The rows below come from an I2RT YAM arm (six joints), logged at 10 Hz.
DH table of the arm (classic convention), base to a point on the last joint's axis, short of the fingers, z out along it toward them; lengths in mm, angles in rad. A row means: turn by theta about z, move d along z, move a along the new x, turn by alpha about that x. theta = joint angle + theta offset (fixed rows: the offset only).
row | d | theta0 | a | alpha
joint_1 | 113.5 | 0 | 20 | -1.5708
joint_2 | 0 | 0 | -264 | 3.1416
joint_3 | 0 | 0.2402 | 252.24 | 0
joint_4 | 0 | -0.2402 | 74 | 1.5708
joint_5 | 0 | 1.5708 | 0 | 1.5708
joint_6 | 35.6 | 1.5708 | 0 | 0
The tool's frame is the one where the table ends.
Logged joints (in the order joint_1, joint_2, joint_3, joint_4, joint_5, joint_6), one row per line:
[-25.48 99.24 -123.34 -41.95 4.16 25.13]
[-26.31 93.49 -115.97 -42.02 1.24 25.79]
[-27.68 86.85 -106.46 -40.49 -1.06 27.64]
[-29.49 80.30 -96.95 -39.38 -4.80 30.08]
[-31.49 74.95 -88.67 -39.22 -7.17 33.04]
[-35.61 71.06 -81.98 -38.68 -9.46 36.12]
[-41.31 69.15 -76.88 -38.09 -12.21 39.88]
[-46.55 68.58 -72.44 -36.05 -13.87 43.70]
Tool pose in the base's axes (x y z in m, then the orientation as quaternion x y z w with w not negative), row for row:
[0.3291 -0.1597 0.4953 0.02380 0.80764 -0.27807 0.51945]
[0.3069 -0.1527 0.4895 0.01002 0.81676 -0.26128 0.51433]
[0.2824 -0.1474 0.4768 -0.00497 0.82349 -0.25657 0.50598]
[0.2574 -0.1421 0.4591 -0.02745 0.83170 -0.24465 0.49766]
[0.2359 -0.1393 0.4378 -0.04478 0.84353 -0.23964 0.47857]
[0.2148 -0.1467 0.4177 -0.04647 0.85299 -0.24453 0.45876]
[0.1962 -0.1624 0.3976 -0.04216 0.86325 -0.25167 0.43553]
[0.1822 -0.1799 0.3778 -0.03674 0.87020 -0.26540 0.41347]
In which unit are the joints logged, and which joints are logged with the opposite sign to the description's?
The joints are logged in degrees. Opposite sign: joint_3, joint_6.
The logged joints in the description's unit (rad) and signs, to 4 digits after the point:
[-0.4447 1.7321 2.1527 -0.7322 0.0726 -0.4386]
[-0.4592 1.6317 2.0241 -0.7334 0.0216 -0.4501]
[-0.4831 1.5158 1.8581 -0.7067 -0.0185 -0.4824]
[-0.5147 1.4015 1.6921 -0.6873 -0.0838 -0.5250]
[-0.5496 1.3081 1.5476 -0.6845 -0.1251 -0.5767]
[-0.6215 1.2402 1.4308 -0.6751 -0.1651 -0.6304]
[-0.7210 1.2069 1.3418 -0.6648 -0.2131 -0.6960]
[-0.8125 1.1969 1.2643 -0.6292 -0.2421 -0.7627]

